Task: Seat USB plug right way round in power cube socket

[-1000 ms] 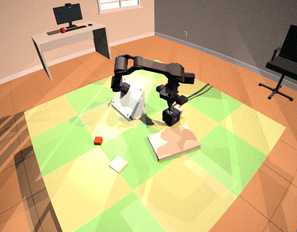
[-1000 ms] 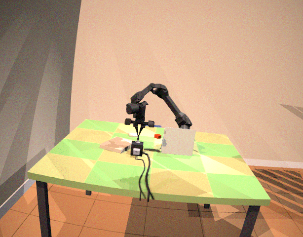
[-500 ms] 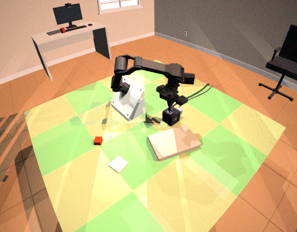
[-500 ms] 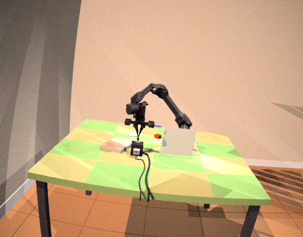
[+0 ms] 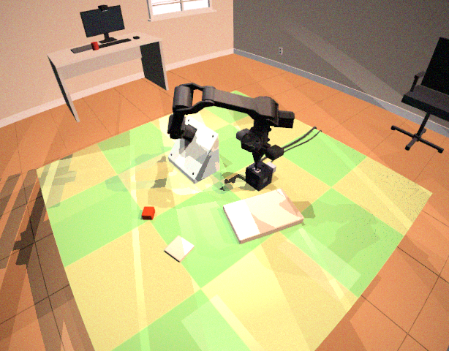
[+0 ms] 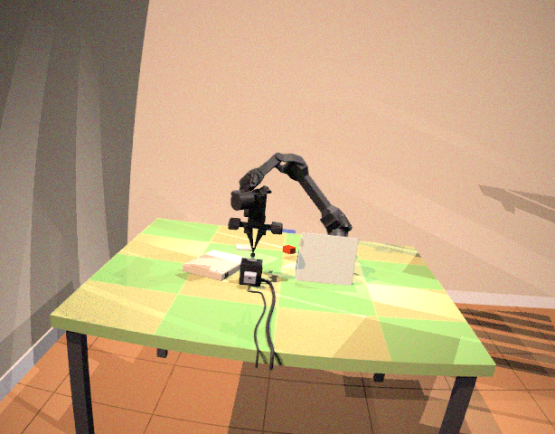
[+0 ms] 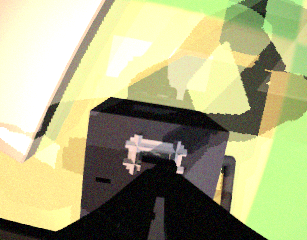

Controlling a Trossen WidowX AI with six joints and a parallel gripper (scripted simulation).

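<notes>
Right now the USB plug is 2 cm below my gripper tip. Round my gripper tip: small white tile: 4 cm ahead, 40 cm to the right, 11 cm below; white book: 13 cm ahead, 10 cm to the right, 10 cm below; red block: 15 cm behind, 40 cm to the right, 10 cm below.
</notes>
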